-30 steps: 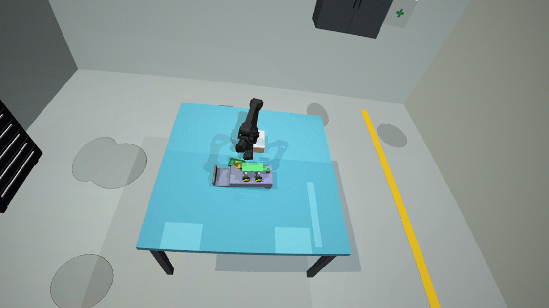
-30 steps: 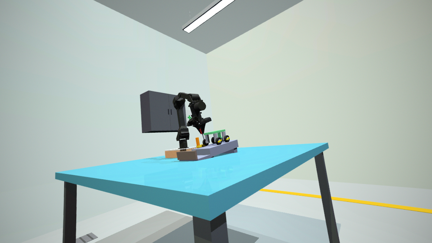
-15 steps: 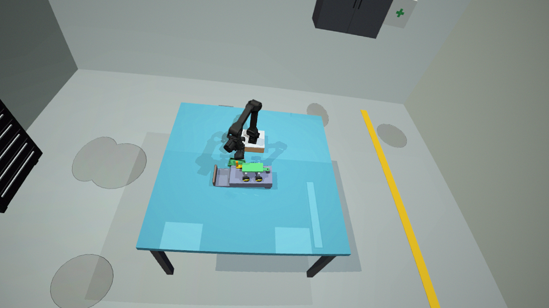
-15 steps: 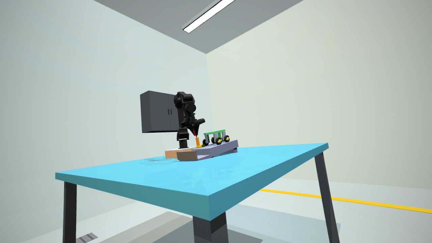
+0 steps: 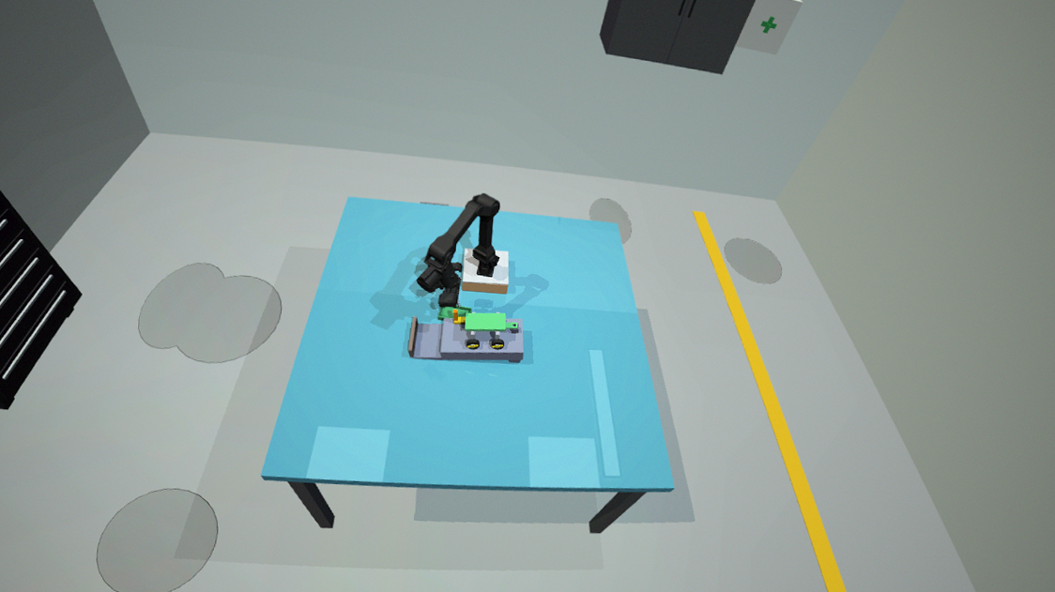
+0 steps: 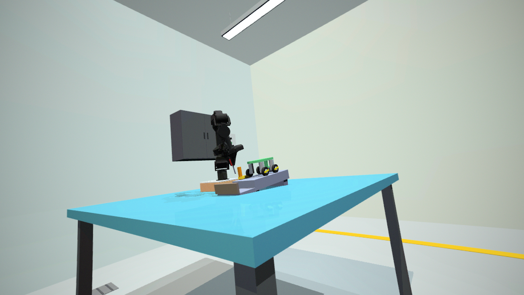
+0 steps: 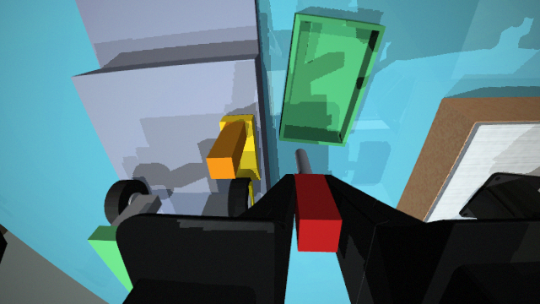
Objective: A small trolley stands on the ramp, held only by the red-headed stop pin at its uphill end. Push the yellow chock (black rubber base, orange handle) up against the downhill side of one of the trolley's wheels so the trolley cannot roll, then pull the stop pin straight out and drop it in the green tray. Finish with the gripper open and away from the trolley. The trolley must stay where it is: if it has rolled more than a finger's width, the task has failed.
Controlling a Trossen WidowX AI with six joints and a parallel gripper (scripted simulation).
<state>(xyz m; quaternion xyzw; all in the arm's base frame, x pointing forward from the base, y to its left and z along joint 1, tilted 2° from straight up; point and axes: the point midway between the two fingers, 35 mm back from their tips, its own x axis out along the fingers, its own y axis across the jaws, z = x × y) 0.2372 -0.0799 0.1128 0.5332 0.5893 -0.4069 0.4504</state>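
Now: the red-headed stop pin right at my gripper tip. The rest, counted from my gripper tip: green-topped trolley (9 cm ahead, 13 cm to the left, 3 cm below); grey ramp (9 cm ahead, 12 cm to the left, 9 cm below); yellow chock (4 cm ahead, 3 cm to the left, 5 cm below).
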